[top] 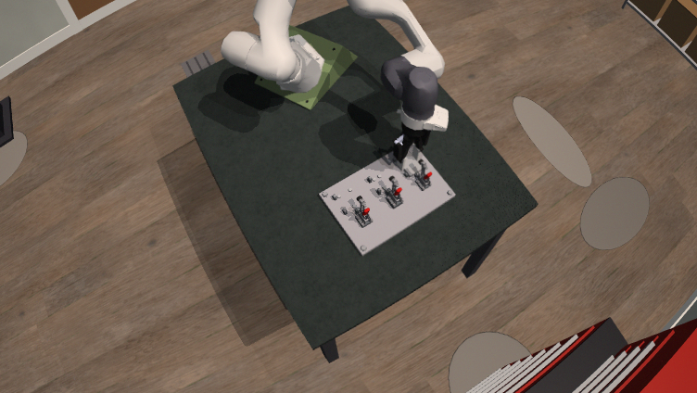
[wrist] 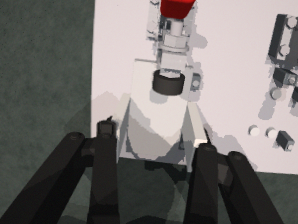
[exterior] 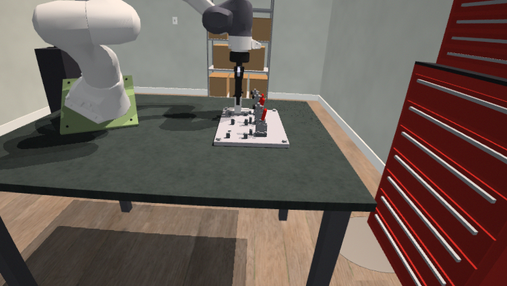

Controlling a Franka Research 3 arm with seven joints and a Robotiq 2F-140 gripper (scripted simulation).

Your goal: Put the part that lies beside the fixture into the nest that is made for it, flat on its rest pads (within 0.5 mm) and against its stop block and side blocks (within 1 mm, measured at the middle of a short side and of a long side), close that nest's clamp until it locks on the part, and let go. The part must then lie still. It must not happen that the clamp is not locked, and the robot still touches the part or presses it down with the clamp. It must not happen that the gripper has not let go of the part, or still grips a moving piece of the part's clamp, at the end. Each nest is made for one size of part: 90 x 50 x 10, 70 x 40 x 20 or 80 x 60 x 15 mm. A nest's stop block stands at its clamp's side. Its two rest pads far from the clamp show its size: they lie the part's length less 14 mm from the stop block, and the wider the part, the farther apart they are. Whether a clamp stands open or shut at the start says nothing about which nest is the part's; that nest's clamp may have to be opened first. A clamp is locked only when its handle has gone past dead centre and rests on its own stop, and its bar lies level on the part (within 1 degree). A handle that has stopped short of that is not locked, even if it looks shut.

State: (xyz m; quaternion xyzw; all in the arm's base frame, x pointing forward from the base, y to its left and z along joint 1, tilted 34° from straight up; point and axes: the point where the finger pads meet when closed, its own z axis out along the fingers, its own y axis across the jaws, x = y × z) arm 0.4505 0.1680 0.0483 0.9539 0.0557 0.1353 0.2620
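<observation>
My hand is 30 mm above the part. Round my hand: light grey fixture plate: 110 mm to the right, 60 mm ahead, 50 mm below; then clamp: 80 mm ahead.
</observation>
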